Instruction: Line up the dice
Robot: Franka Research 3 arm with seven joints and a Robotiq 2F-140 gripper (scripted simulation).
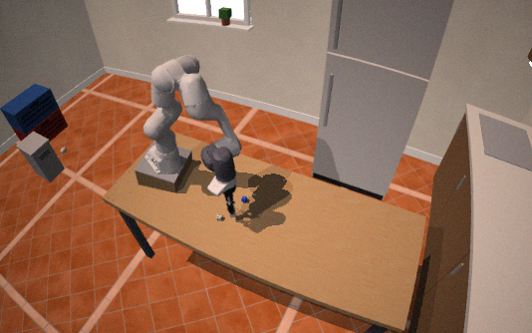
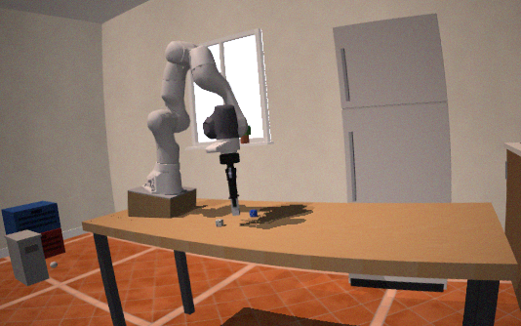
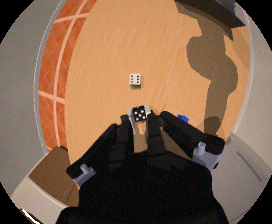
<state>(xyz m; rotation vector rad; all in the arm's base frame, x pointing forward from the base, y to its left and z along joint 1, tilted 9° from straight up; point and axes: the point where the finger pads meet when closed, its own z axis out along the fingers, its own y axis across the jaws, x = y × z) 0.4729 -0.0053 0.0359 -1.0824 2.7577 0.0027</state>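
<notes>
Now: the wood-coloured mat 2 cm ahead of my hand, 13 cm to the left of it and 7 cm below it. The rest, counted from my hand: blue die: 2 cm behind, 12 cm to the left, 6 cm below.
</notes>
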